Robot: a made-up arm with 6 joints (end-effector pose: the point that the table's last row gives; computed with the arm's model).
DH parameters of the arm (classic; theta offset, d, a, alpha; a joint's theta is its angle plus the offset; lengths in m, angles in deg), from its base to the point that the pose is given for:
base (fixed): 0 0 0 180
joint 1: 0 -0.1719 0.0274 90
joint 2: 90 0.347 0.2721 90
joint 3: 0 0.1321 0.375 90
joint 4: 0 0.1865 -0.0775 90
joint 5: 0 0.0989 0.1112 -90
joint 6: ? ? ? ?
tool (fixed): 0 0.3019 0 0
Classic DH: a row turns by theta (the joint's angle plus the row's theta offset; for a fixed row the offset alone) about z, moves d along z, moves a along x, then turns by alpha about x.
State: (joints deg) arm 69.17 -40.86 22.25 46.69 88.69 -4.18
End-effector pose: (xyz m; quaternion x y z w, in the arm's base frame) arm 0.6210 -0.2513 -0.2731 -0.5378 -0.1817 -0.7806 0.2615
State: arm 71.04 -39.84 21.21 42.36 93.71 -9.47
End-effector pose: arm 0.6006 -0.2870 -0.2537 -0.5278 -0.0957 -0.8046 0.2548
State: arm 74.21 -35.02 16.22 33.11 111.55 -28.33
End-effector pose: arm 0.5170 -0.3877 -0.2282 -0.4720 0.1528 -0.8548 0.1523
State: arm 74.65 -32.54 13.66 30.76 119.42 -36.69
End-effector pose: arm 0.4701 -0.4152 -0.2274 -0.4445 0.2327 -0.8614 0.0792
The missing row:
joint 6: 90 -0.0086 0.0099 -90
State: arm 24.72 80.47 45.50 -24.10 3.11 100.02
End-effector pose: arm -0.3800 0.6351 0.3309 0.0895 0.0139 -0.5450 0.8335
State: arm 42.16 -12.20 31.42 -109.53 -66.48 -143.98
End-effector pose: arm 0.6111 0.3820 -0.3593 -0.5472 -0.5007 -0.5499 0.3841
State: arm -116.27 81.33 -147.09 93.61 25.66 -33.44
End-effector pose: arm -0.2814 -0.0592 0.2474 0.0611 0.3933 -0.7281 0.5581
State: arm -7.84 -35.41 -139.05 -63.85 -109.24 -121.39
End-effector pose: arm 0.3104 0.0503 0.3872 0.3605 0.3677 -0.2463 0.8211
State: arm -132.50 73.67 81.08 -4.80 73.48 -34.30
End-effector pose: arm -0.2695 -0.6087 -0.1437 -0.7124 0.3966 0.5362 0.2183
